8 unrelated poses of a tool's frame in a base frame.
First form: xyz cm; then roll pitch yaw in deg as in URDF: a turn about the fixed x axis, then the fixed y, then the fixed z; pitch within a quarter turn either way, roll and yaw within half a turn.
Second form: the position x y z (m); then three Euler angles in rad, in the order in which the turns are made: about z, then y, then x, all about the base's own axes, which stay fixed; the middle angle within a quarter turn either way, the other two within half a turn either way. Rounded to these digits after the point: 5 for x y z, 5 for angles.
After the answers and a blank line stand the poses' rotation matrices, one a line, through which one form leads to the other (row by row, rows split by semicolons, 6 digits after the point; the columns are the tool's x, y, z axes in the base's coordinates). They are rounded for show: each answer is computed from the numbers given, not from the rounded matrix.
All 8 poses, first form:
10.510, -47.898, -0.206, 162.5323, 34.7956, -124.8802
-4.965, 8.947, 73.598, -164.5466, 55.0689, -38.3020
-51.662, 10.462, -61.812, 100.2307, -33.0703, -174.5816
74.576, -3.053, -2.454, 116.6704, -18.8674, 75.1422
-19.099, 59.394, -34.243, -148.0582, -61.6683, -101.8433
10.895, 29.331, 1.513, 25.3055, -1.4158, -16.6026
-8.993, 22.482, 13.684, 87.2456, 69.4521, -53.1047
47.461, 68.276, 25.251, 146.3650, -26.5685, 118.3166
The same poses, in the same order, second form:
0.10510, -0.47898, -0.00206, 2.06077, 0.06509, -2.47347
-0.04965, 0.08947, 0.73598, 1.04189, -0.47233, -2.23922
-0.51662, 0.10462, -0.61812, -2.58609, -0.19056, -1.72297
0.74576, -0.03053, -0.02454, -0.97741, 1.12194, 2.93540
-0.19099, 0.59394, -0.34243, 1.67558, 0.37309, 2.01803
0.10895, 0.29331, 0.01513, -0.25350, -0.14404, 0.41967
-0.08993, 0.22482, 0.13684, -1.23302, -0.88166, 1.54427
0.47461, 0.68276, 0.25251, -2.03352, 0.31623, -2.47109

-0.469609 -0.880475 0.065042; -0.673665 0.404973 0.618200; -0.570651 0.246496 -0.783325
0.449343 -0.768829 -0.454964; -0.354896 -0.620987 0.698874; -0.819841 -0.152569 -0.551890
-0.834257 0.517821 -0.189411; -0.079131 0.227526 0.970552; 0.545668 0.824678 -0.148839
0.242643 0.359751 0.900946; 0.914631 -0.394407 -0.088841; 0.323379 0.845590 -0.424740
-0.097400 -0.926097 0.364497; -0.464473 -0.281611 -0.839619; 0.880215 -0.251078 -0.402718
0.958017 0.248193 -0.143540; -0.285645 0.869369 -0.403242; 0.024708 0.427314 0.903766
0.210719 0.599941 -0.771795; -0.280699 -0.719139 -0.635647; -0.936379 0.350585 0.016867
-0.424253 0.850471 0.310981; 0.787376 0.176833 0.590566; 0.447267 0.495409 -0.744662

